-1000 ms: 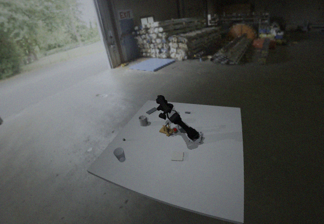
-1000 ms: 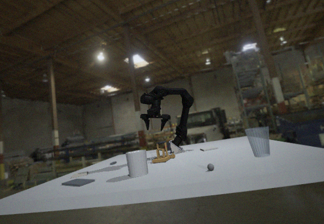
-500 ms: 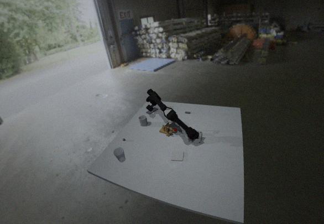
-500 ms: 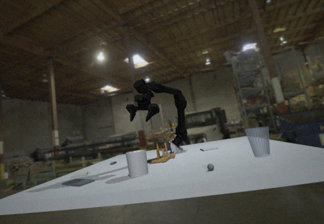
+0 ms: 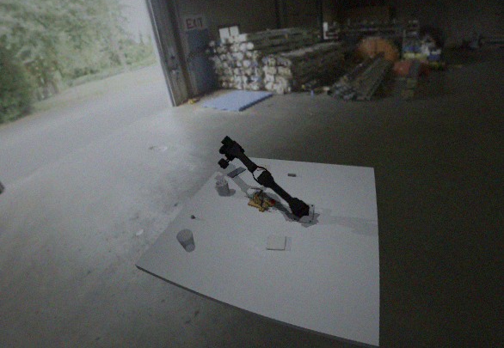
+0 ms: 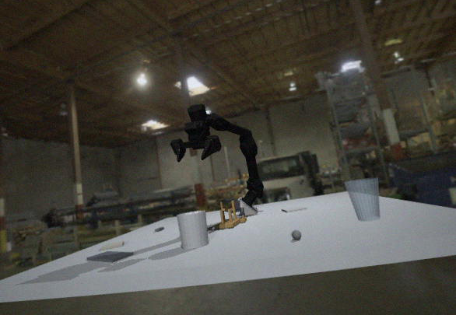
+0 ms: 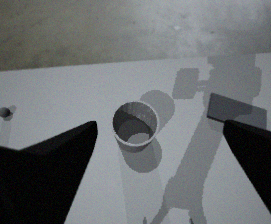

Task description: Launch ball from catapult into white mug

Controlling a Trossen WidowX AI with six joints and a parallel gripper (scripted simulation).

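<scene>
My gripper tip is 340 mm past the red ball, 210 mm above it and 110 mm to the right of it. Also, from my gripper tip: small wooden catapult: 270 mm behind, 220 mm below, 110 mm to the left; dark flat slab: 280 mm to the right, 270 mm below, 70 mm ahead; grey-white cylindrical mug: 240 mm below, 70 mm ahead.
</scene>
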